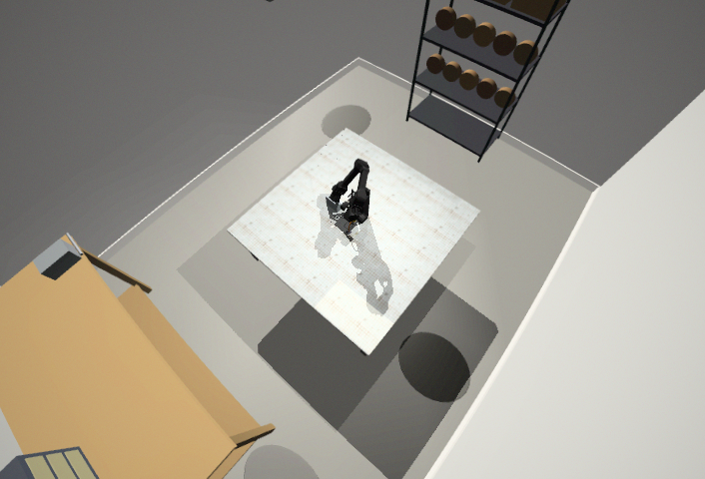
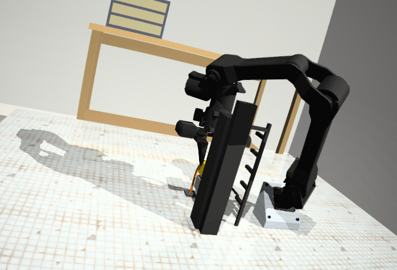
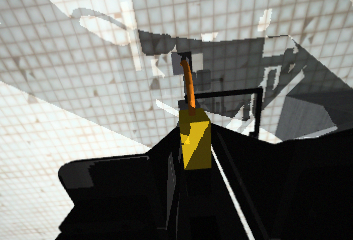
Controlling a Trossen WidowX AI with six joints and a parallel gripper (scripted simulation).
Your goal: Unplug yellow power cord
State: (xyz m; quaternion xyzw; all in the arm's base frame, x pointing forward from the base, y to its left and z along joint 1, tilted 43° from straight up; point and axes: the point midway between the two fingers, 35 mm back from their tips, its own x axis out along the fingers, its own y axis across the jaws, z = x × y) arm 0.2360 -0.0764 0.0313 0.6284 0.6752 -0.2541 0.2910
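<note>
Right now the yellow plug is 10 mm behind my gripper tip and 30 mm to the left of it.
</note>
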